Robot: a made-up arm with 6 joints.
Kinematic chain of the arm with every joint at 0, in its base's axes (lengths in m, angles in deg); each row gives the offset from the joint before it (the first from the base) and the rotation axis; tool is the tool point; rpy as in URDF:
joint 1: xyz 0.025 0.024 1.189 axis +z
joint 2: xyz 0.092 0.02 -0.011 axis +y
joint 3: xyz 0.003 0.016 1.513 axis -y
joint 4: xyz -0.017 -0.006 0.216 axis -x
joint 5: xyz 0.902 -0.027 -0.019 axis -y
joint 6: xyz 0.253 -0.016 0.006 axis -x
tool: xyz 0.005 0.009 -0.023 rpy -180 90 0
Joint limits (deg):
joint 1: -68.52..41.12
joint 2: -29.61..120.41
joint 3: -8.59..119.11
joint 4: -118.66..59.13
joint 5: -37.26..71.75
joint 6: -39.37..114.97
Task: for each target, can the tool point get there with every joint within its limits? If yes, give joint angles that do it. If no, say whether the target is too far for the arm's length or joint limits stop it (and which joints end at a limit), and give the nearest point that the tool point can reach.
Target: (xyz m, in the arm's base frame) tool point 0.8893 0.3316 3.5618
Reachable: yes | joints 29.74 8.52 55.04 -78.92 52.52 84.49
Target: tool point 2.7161 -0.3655 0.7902
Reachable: yes | joints -8.06 101.32 89.92 -10.81 -7.02 42.50
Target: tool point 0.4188 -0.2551 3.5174
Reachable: yes | joints -36.80 -13.62 29.76 -29.08 -10.39 71.49
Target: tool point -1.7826 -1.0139 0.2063
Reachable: no: joint limits stop it (at a limit: joint 1, joint 2, joint 3, joint 5, joint 6) | nearest point 0.1744 -0.8675 -0.4101 | short by 2.057 m
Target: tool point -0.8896 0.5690 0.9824
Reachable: no: joint limits stop it (at a limit: joint 2, joint 3, joint 5, joint 6) | nearest point -1.4425 0.8985 2.6045 | short by 1.745 m
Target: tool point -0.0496 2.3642 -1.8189
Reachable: no: too far | nearest point 0.9629 1.1376 -0.6999 | short by 1.945 m
